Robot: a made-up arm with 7 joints.
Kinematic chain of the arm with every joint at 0, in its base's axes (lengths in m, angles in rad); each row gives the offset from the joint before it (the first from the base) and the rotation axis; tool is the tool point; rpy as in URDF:
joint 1: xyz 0 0 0 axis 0.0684 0.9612 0.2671
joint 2: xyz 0 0.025 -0.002 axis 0.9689 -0.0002 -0.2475
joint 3: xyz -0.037 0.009 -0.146 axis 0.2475 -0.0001 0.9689
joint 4: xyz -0.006 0 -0.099 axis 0.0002 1 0
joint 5: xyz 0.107 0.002 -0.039 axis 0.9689 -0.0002 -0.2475
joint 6: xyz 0.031 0 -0.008 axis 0.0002 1 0
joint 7: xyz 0.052 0 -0.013 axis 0.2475 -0.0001 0.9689
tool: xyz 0 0 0 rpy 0 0.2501 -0.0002
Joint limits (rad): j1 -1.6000..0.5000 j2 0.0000..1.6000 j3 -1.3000..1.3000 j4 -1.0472..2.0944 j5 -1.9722..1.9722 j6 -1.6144..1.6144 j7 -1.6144..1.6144
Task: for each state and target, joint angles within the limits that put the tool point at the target. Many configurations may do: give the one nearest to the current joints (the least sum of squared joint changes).
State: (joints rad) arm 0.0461 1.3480 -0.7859 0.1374 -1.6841 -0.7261 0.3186
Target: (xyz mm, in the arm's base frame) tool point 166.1 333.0 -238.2
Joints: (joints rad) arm -0.3186 1.0935 -0.7411 0.7997 -1.7927 -0.5083 0.3186
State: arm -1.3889 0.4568 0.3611 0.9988 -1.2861 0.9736 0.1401
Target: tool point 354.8 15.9 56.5
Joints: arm -1.4093 0.3542 0.2645 0.2219 -1.5393 1.2010 0.1401
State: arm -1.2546 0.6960 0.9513 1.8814 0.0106 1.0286 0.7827
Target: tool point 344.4 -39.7 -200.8
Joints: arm -1.4554 0.2453 1.0551 1.9683 -0.0352 1.0252 0.7827
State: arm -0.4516 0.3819 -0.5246 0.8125 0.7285 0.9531 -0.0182
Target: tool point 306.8 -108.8 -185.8
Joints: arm -0.8706 0.0107 -0.6285 0.2419 0.8167 0.9075 -0.0182
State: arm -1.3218 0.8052 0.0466 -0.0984 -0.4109 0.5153 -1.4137
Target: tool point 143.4 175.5 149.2
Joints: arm -1.1979 0.9545 0.6812 -0.6412 -0.3741 0.3520 -1.4137
